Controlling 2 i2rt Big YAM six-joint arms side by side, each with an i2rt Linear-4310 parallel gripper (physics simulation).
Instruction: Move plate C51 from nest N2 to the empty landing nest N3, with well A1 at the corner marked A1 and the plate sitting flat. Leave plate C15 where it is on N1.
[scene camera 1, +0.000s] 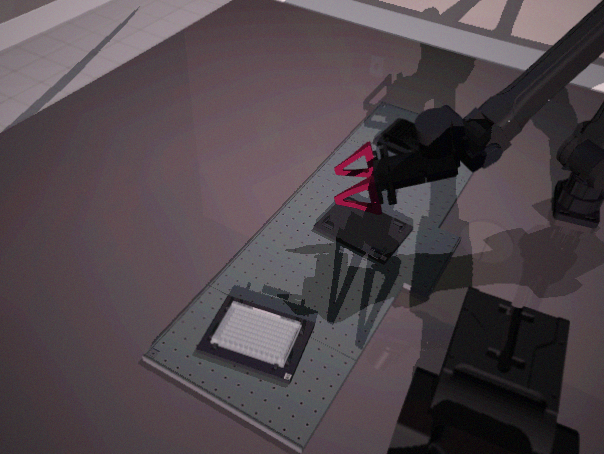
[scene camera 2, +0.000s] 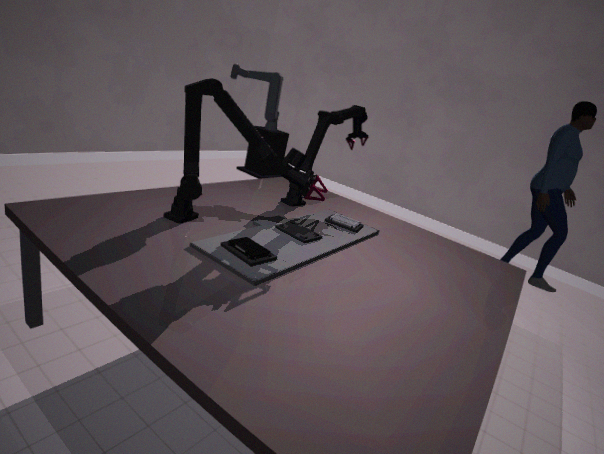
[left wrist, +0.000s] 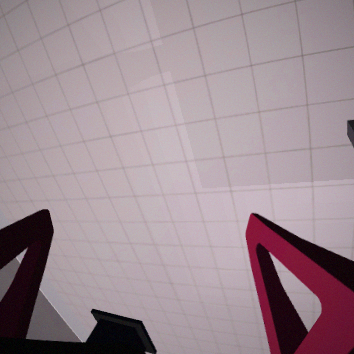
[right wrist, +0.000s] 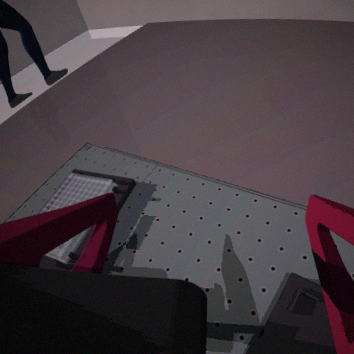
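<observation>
A white well plate (scene camera 1: 256, 332) (scene camera 2: 343, 220) (right wrist: 82, 190) sits in a dark nest at one end of the board. A flat dark nest (scene camera 1: 362, 232) (scene camera 2: 298, 230) (right wrist: 285, 325) in the middle holds no plate. A black plate (scene camera 2: 247, 248) lies in a nest at the other end. Plate labels, nest labels and the A1 marks cannot be read. My right gripper (scene camera 1: 336, 186) (scene camera 2: 325, 195) (right wrist: 208, 205) is open and empty, above the board near the middle nest. My left gripper (scene camera 2: 358, 147) (left wrist: 150, 222) is open and empty, raised high away from the board, facing floor.
The perforated grey board (scene camera 1: 280, 240) (scene camera 2: 295, 257) (right wrist: 200, 220) lies on the brown table (scene camera 1: 125, 200) (scene camera 2: 380, 340) (right wrist: 225, 100). A dark boxy body (scene camera 1: 505, 345) fills the lower right in scene camera 1. A person (scene camera 2: 557, 165) (right wrist: 25, 40) is beyond the table. Arm shadows cross the board.
</observation>
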